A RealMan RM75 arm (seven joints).
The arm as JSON. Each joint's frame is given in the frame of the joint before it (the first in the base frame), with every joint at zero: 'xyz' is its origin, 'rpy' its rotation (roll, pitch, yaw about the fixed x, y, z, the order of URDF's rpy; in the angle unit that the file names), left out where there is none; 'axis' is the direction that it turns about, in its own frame. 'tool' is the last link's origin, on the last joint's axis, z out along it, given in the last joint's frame.
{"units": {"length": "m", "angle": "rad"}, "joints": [
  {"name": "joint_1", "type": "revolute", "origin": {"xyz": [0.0, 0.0, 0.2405]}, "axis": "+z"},
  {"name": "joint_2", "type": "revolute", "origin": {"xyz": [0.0, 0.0, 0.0]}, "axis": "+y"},
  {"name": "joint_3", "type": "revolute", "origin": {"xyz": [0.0, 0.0, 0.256]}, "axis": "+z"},
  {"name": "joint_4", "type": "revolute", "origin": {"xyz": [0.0, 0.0, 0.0]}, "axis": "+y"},
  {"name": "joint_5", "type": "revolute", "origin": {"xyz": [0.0, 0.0, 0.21]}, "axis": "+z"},
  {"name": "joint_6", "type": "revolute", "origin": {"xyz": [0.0, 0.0, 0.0]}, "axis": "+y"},
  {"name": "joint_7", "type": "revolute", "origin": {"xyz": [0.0, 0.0, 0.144]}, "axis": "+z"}
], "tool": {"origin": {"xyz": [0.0, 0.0, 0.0]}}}
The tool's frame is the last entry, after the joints.
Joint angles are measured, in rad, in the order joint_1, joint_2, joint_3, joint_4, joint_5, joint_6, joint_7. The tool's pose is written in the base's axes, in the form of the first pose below.
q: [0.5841, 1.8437, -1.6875, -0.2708, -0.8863, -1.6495, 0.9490]
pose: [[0.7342 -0.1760 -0.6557 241.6], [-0.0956 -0.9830 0.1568 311.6], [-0.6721 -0.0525 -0.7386 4.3], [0 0 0 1]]
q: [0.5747, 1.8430, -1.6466, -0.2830, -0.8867, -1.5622, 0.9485]
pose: [[0.7504 -0.2315 -0.6191 248.1], [-0.0886 -0.9634 0.2529 324.5], [-0.6550 -0.1349 -0.7435 6.1], [0 0 0 1]]
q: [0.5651, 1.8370, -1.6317, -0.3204, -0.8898, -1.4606, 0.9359]
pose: [[0.7856 -0.2497 -0.5661 253.2], [-0.0631 -0.9425 0.3283 337.7], [-0.6155 -0.2222 -0.7562 7.9], [0 0 0 1]]
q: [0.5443, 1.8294, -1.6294, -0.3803, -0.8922, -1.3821, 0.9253]
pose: [[0.8132 -0.2422 -0.5292 255.5], [-0.0307 -0.9258 0.3766 346.0], [-0.5812 -0.2901 -0.7603 11.3], [0 0 0 1]]
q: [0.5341, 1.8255, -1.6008, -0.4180, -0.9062, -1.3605, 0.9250]
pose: [[0.8169 -0.2323 -0.5279 253.2], [-0.0025 -0.9167 0.3995 351.2], [-0.5767 -0.3250 -0.7495 17.2], [0 0 0 1]]
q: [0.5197, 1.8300, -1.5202, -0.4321, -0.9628, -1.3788, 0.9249]
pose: [[0.8115 -0.2319 -0.5364 254.9], [0.0167 -0.9084 0.4179 351.4], [-0.5842 -0.3480 -0.7332 24.7], [0 0 0 1]]
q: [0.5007, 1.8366, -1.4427, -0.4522, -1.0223, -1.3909, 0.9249]
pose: [[0.8104 -0.2323 -0.5379 258.1], [0.0332 -0.8984 0.4380 350.5], [-0.5850 -0.3728 -0.7203 31.2], [0 0 0 1]]
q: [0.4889, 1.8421, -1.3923, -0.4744, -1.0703, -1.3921, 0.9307]
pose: [[0.8149 -0.2286 -0.5326 259.6], [0.0432 -0.8925 0.4490 350.5], [-0.5780 -0.3889 -0.7174 34.9], [0 0 0 1]]
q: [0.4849, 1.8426, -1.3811, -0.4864, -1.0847, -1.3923, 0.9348]
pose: [[0.8175 -0.2233 -0.5309 259.4], [0.0479 -0.8923 0.4490 350.6], [-0.5740 -0.3925 -0.7187 36.3], [0 0 0 1]]
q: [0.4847, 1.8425, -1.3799, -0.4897, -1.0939, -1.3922, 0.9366]
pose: [[0.8210 -0.2184 -0.5275 259.5], [0.0478 -0.8944 0.4448 350.3], [-0.5689 -0.3904 -0.7238 35.9], [0 0 0 1]]
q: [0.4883, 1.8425, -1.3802, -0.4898, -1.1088, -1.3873, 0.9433]
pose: [[0.8277 -0.2159 -0.5179 259.8], [0.0407 -0.8975 0.4391 350.7], [-0.5596 -0.3845 -0.7341 34.4], [0 0 0 1]]
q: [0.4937, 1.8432, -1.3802, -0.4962, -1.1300, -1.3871, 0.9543]
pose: [[0.8344 -0.2054 -0.5115 258.1], [0.0374 -0.9047 0.4243 351.1], [-0.5499 -0.3732 -0.7472 32.6], [0 0 0 1]]
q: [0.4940, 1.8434, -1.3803, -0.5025, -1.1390, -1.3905, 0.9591]
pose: [[0.8363 -0.1983 -0.5112 257.0], [0.0385 -0.9087 0.4156 350.7], [-0.5470 -0.3672 -0.7523 32.1], [0 0 0 1]]
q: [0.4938, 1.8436, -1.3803, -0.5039, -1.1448, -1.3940, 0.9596]
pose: [[0.8376 -0.1937 -0.5107 256.8], [0.0391 -0.9113 0.4098 349.9], [-0.5448 -0.3632 -0.7558 31.6], [0 0 0 1]]
